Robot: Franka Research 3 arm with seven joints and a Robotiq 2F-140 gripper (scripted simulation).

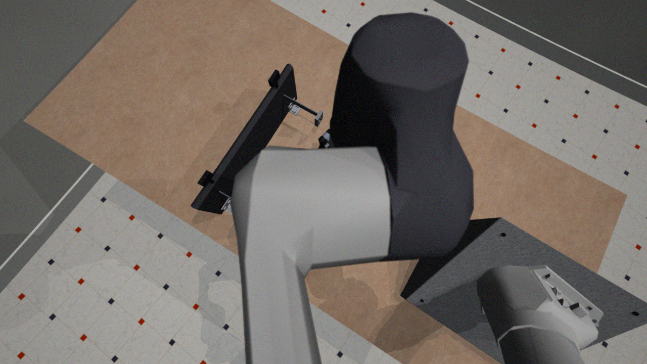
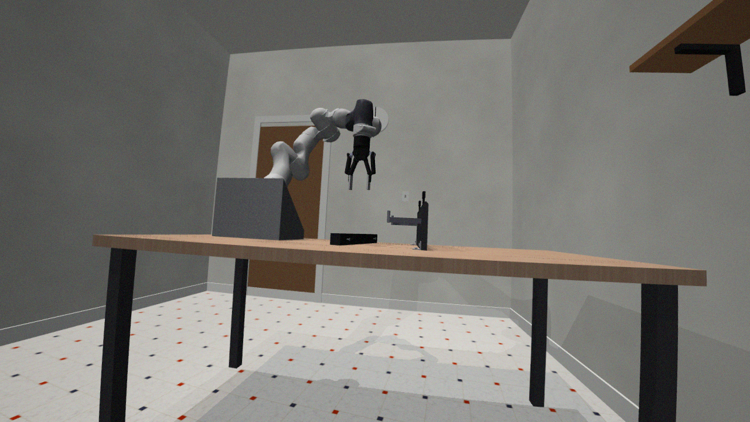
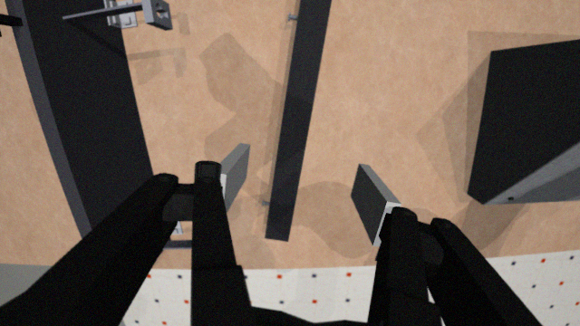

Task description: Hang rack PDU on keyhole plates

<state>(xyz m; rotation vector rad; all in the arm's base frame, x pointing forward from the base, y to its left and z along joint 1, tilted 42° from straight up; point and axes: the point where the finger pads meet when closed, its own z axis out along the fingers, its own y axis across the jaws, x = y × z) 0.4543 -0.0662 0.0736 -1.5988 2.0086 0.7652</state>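
Now: hand 25 cm above the rack PDU, 2 cm short of it and 1 cm to the left of it. Round my hand: dark upright board (29 cm ahead, 19 cm below).
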